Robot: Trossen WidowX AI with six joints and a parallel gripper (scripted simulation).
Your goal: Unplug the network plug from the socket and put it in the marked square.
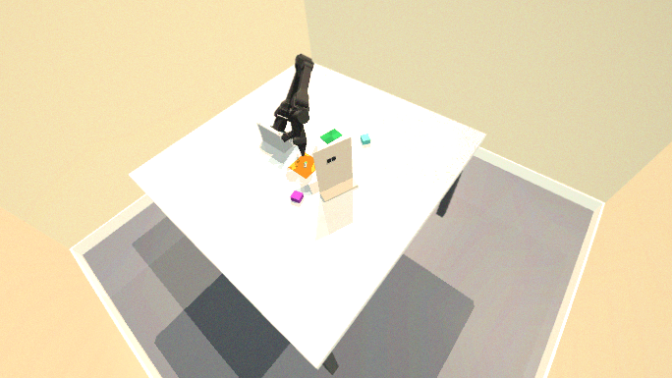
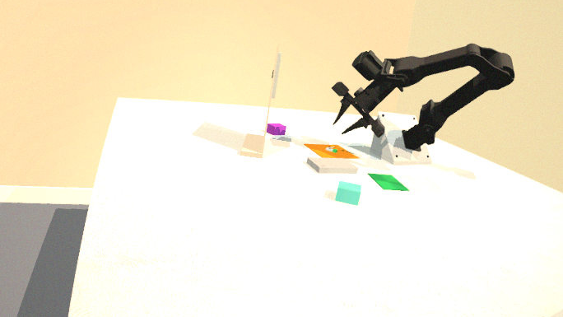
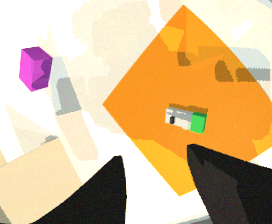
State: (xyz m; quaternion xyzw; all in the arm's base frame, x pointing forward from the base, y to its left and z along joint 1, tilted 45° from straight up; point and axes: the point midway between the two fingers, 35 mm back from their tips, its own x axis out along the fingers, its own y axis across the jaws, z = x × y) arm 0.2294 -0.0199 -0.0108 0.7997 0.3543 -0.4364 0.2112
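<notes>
The network plug lies 1 cm ahead of my gripper tip and 6 cm below it. The rest, counted from my gripper tip: beige panel (21 cm ahead, 6 cm above); orange square (1 cm ahead, 6 cm below).
</notes>
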